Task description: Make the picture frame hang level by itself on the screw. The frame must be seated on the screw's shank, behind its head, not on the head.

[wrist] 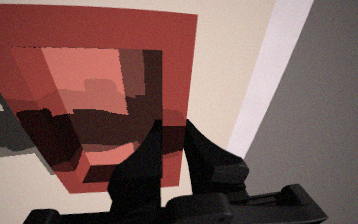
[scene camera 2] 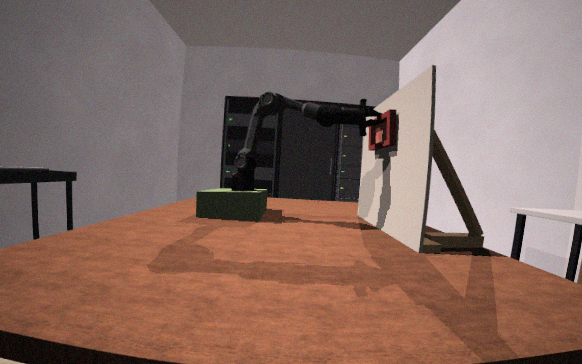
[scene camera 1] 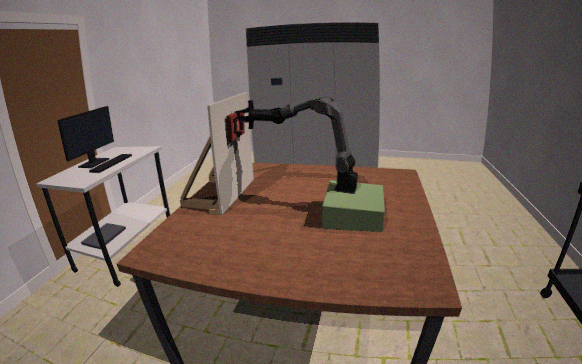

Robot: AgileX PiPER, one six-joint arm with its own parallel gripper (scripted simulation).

Note:
I see my gripper and a red picture frame.

